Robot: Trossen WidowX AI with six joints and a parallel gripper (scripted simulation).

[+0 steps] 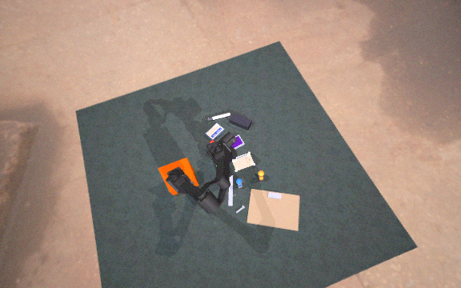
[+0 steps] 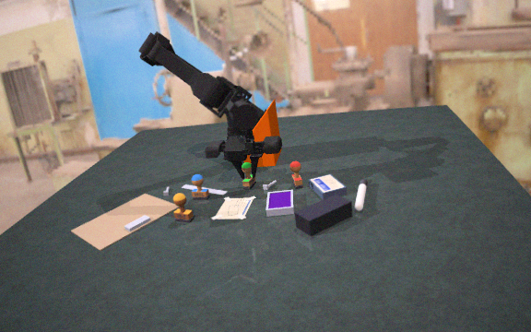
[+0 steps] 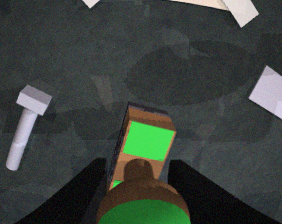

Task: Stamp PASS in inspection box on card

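My gripper tip is 12 cm short of the purple ink pad, 9 cm to the right of it and 2 cm above it. From my gripper tip the other things lie so: red stamp: 2 cm ahead, 12 cm to the left; card: 11 cm ahead, 2 cm to the right, 3 cm below; green-knobbed stamp: right at my gripper tip.
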